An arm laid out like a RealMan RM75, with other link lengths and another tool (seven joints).
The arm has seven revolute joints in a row. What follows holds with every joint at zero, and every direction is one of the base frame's. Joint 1 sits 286.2 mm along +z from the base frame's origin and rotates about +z. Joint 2 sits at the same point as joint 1 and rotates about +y. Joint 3 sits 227.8 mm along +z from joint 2 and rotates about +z. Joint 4 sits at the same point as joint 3 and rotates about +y. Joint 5 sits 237.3 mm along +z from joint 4 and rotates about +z. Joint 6 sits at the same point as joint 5 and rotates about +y. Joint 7 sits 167.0 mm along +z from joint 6 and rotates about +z. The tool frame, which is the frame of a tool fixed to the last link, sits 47.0 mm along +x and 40.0 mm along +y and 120.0 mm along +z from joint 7; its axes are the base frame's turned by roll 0.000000, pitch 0.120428 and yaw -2.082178 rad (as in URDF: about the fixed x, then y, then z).
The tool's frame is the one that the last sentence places.
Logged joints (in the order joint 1, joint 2, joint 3, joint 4, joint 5, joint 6, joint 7), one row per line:
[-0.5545 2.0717 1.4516 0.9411 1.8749 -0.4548 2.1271]
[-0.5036 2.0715 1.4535 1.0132 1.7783 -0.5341 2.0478]
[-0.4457 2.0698 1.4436 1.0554 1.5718 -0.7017 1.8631]
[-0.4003 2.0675 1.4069 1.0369 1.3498 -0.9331 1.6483]
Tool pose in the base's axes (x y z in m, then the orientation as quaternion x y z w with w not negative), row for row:
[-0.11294 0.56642 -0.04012 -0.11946 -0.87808 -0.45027 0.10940]
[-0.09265 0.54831 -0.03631 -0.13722 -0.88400 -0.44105 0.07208]
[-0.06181 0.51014 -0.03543 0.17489 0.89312 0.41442 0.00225]
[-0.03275 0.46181 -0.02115 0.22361 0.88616 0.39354 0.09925]
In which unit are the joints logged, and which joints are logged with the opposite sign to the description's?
The joints are logged in radians. Opposite sign: joint 2, joint 6, joint 7.
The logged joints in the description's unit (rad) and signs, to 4 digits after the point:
[-0.5545 -2.0717 1.4516 0.9411 1.8749 0.4548 -2.1271]
[-0.5036 -2.0715 1.4535 1.0132 1.7783 0.5341 -2.0478]
[-0.4457 -2.0698 1.4436 1.0554 1.5718 0.7017 -1.8631]
[-0.4003 -2.0675 1.4069 1.0369 1.3498 0.9331 -1.6483]

